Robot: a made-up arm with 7 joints. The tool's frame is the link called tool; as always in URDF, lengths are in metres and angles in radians. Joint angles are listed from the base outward.
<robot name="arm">
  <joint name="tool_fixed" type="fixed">
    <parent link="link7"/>
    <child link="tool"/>
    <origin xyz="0 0 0" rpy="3.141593 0 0"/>
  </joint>
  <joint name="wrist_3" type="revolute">
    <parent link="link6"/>
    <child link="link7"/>
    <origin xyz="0.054 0 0" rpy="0 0 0"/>
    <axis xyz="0 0 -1"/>
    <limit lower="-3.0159" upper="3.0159"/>
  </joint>
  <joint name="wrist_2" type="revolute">
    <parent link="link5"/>
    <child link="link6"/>
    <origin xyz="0 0 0" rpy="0 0 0"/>
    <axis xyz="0 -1 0"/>
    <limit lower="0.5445" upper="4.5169"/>
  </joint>
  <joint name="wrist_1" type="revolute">
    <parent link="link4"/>
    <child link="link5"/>
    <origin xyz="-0.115 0 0.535" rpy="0 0 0"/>
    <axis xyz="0 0 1"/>
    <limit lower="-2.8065" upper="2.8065"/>
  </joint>
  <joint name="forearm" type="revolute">
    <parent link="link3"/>
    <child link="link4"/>
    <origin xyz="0.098 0 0" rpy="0 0 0"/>
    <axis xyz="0 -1 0"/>
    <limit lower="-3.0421" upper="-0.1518"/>
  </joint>
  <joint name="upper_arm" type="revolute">
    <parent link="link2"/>
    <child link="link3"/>
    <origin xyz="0 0 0.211" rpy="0 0 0"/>
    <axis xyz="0 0 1"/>
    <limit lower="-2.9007" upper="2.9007"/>
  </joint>
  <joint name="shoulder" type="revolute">
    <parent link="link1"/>
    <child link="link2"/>
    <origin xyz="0 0 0" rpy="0 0 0"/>
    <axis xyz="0 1 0"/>
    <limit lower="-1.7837" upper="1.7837"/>
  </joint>
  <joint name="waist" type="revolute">
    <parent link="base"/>
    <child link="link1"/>
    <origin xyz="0 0 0.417" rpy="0 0 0"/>
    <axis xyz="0 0 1"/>
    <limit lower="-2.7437" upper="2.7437"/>
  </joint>
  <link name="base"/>
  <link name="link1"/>
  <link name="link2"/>
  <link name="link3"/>
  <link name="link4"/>
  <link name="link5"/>
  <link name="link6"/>
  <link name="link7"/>
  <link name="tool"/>
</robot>
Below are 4 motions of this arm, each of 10 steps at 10 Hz.
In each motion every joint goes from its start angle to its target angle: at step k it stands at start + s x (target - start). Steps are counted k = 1, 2, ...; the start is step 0. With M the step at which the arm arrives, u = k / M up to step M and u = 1 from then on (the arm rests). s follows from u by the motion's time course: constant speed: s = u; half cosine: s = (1 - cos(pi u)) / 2; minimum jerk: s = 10 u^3 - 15 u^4 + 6 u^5.
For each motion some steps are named. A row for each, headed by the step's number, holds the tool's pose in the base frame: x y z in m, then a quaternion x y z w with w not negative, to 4 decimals.
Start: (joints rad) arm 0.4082 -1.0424 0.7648 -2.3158 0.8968 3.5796 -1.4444
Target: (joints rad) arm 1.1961 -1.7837 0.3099 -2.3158 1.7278 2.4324 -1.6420
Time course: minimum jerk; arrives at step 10
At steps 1, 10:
1: 0.0770 0.4354 0.7852 0.2723 0.4129 0.8580 0.1385
10: -0.1420 0.0258 0.9992 0.0583 -0.5042 -0.6723 0.5388

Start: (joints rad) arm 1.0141 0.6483 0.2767 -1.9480 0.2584 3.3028 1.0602
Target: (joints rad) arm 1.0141 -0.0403 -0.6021 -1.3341 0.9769 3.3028 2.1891
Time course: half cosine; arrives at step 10
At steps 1, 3, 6, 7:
1: 0.1984 0.6023 0.1894 -0.9249 0.0996 -0.0531 0.3631
3: 0.3258 0.6010 0.3122 -0.8394 0.2848 -0.0879 0.4545
6: 0.5248 0.4337 0.6739 -0.4341 0.5746 -0.0246 0.6934
7: 0.5442 0.3391 0.7795 -0.2779 0.5980 0.0344 0.7510

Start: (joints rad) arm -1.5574 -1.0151 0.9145 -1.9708 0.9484 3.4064 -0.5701
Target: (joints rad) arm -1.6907 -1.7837 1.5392 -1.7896 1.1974 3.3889 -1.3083
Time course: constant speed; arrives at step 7
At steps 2, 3, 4, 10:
2: 0.5457 0.0346 0.7856 0.4782 0.0775 0.6814 0.5487
3: 0.5766 0.0861 0.7334 0.4679 0.1599 0.6408 0.5873
4: 0.6044 0.1258 0.6699 0.4538 0.2396 0.5916 0.6218
10: 0.6585 0.1604 0.4360 0.3920 0.4551 0.3990 0.6929

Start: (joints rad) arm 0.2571 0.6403 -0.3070 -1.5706 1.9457 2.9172 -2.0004
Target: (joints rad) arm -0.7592 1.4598 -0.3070 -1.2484 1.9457 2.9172 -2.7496
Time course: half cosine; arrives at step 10
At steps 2, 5, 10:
2: 0.6923 -0.1320 0.2676 0.8776 0.1155 0.4635 0.0409
5: 0.5510 -0.3837 0.1108 0.9227 0.0960 0.3304 0.1738
10: 0.2321 -0.5290 -0.0713 0.9650 0.0660 0.1416 0.2108

